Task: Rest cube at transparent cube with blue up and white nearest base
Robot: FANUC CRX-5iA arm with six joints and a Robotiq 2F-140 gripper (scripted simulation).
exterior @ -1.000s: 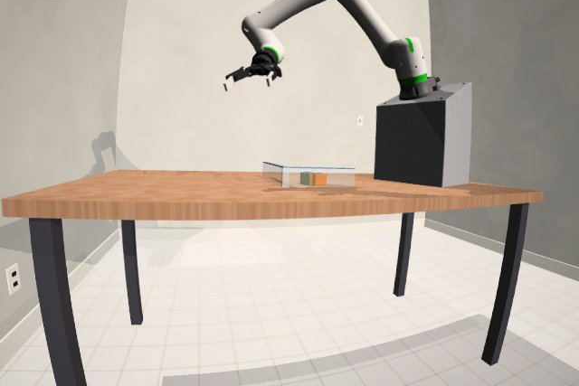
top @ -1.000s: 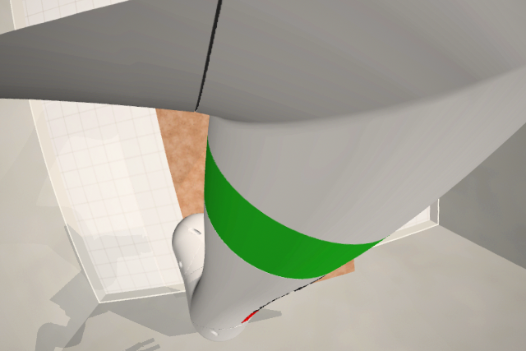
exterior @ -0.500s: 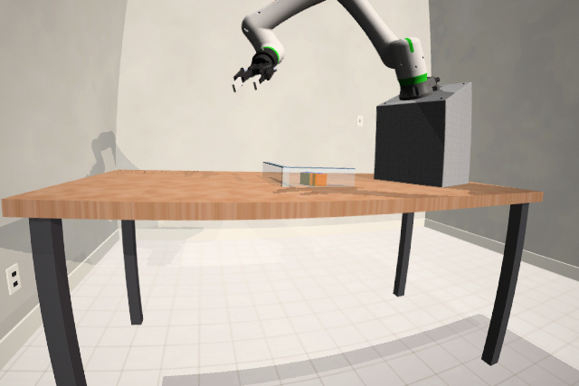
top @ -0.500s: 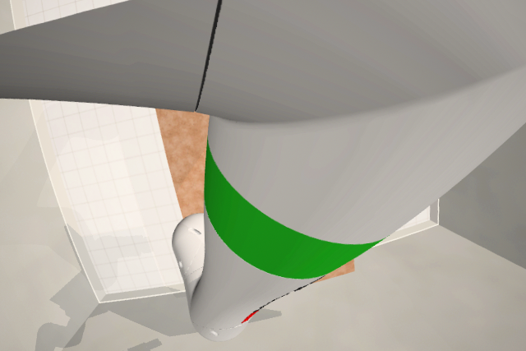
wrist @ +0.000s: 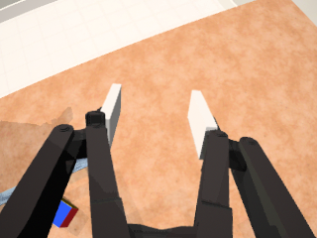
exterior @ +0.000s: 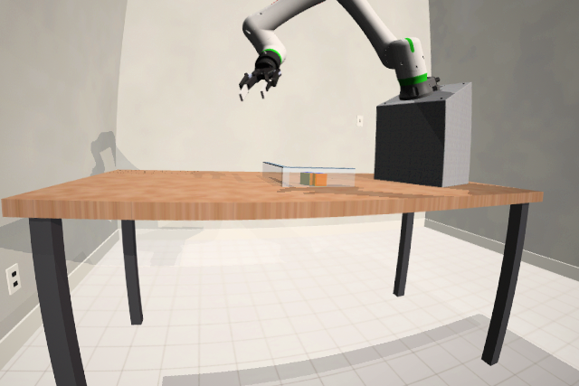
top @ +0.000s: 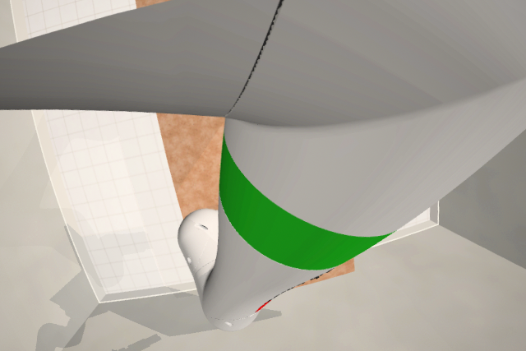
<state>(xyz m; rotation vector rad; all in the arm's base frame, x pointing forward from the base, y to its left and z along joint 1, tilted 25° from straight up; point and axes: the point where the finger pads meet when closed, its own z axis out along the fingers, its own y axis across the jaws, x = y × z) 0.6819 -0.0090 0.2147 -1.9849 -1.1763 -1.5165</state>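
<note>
Now: the transparent cube 21 cm behind my hand, 6 cm to the left of it and 27 cm below it.
</note>
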